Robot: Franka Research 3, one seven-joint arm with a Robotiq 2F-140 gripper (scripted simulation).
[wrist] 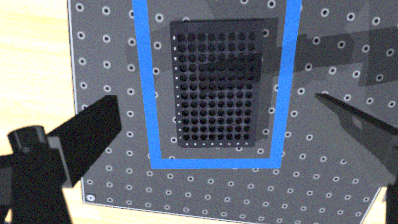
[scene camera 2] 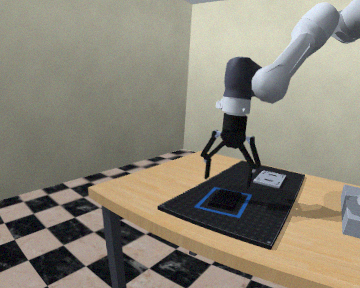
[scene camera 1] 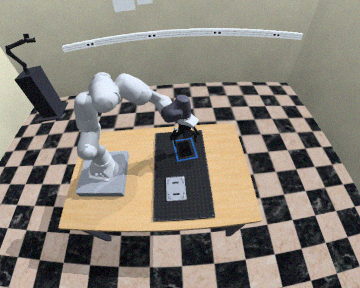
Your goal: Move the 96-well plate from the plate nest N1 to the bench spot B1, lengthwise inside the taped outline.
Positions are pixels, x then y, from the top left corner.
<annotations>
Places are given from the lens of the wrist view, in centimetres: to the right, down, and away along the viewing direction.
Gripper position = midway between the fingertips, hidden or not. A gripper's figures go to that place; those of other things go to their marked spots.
my gripper [wrist: 215, 112]: 1, 0, 15
96-well plate [wrist: 208, 105]: 1, -1, 21
</annotations>
